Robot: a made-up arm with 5 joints. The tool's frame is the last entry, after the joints.
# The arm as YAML. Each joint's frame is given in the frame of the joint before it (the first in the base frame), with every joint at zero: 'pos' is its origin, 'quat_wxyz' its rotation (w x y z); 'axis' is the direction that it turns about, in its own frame. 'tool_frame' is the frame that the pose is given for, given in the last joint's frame.
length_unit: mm
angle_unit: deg
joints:
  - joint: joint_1
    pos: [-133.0, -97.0, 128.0]
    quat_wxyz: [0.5, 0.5, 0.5, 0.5]
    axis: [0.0, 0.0, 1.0]
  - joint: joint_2
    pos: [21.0, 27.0, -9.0]
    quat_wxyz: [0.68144, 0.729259, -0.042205, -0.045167]
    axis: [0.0, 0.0, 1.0]
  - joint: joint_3
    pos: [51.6, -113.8, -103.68]
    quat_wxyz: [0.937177, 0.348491, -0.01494, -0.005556]
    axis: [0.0, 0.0, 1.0]
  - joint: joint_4
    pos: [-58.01, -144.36, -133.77]
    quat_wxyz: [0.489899, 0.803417, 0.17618, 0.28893]
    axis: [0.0, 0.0, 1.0]
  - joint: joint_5
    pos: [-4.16, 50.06, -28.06]
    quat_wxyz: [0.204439, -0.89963, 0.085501, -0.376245]
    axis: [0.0, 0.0, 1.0]
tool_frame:
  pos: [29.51, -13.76, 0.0]
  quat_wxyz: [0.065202, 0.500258, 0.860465, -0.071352]
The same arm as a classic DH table. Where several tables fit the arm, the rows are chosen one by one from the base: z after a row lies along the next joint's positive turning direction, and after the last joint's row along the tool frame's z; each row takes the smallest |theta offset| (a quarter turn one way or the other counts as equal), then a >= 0, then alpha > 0; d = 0 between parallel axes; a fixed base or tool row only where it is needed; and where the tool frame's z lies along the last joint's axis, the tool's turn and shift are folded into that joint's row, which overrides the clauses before.
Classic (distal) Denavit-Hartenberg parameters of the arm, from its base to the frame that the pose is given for. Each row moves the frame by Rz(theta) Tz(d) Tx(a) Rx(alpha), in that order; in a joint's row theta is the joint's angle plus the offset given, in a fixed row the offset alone. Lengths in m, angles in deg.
base (fixed): theta offset -90.00; d 0.1280; a 0.0970; alpha -90.00
joint_1: theta offset -7.10; d -0.1440; a -0.0175; alpha -93.85
joint_2: theta offset -3.27; d -0.2618; a -0.0571; alpha -40.83
joint_3: theta offset 45.01; d 0.0612; a 0.1408; alpha -110.67
joint_4: theta offset -48.75; d 0.0557; a 0.0477; alpha 129.29
joint_5: theta offset -43.80; d 0.1209; a -0.0259; alpha -168.91
tool (fixed): theta offset 72.59; d 0.1024; a 0.0000; alpha 0.00

